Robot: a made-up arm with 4 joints.
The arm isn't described. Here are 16 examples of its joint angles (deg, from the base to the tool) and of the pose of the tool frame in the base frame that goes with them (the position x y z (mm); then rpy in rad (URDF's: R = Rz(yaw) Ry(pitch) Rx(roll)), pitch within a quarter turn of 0, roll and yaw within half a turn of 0).
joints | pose
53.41 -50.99 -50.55 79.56 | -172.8 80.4 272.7 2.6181 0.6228 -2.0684
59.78 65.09 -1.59 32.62 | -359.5 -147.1 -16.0 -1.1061 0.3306 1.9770
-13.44 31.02 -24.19 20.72 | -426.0 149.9 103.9 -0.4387 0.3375 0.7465
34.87 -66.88 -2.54 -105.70 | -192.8 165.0 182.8 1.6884 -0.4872 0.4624
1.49 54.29 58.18 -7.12 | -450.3 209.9 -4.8 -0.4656 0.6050 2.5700
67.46 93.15 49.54 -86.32 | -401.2 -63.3 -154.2 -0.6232 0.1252 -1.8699
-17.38 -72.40 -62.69 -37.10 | -116.6 37.9 240.5 0.7383 0.6735 0.5463
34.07 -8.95 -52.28 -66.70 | -326.1 -36.4 200.9 -0.0185 -0.7354 1.4398
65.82 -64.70 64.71 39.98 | -291.9 175.6 229.4 0.5021 -0.4692 -2.4034
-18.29 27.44 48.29 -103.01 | -376.8 309.8 81.3 -1.3157 -1.1328 -2.7349
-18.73 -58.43 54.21 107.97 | -78.0 199.5 255.8 0.8952 0.6990 3.0231
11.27 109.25 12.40 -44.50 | -346.7 124.3 -149.2 -1.6023 0.4451 2.3952
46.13 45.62 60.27 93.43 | -504.1 -54.8 48.6 -2.4710 0.8234 0.8294
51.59 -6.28 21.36 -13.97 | -344.6 2.4 187.9 0.1936 -0.2509 2.8893
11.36 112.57 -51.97 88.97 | -366.3 38.7 -214.7 -0.5002 -0.2036 -0.0269
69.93 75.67 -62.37 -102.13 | -263.1 -179.2 -95.9 -2.4537 -0.2046 -2.2021
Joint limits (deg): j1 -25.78..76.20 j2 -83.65..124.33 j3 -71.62..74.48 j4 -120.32..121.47
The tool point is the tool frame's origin. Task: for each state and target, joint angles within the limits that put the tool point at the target. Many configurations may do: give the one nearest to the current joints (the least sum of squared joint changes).
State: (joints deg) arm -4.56 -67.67 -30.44 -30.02
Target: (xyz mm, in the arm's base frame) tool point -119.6 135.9 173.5
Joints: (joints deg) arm 8.75 -73.23 -3.01 -34.79
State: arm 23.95 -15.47 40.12 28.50
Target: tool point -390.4 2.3 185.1
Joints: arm 47.64 4.54 38.22 28.08
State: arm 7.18 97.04 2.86 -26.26
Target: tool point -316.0 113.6 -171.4
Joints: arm 0.57 117.69 -7.14 -16.08
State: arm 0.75 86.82 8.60 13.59
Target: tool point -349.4 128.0 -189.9
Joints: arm -15.66 109.15 -34.20 27.23
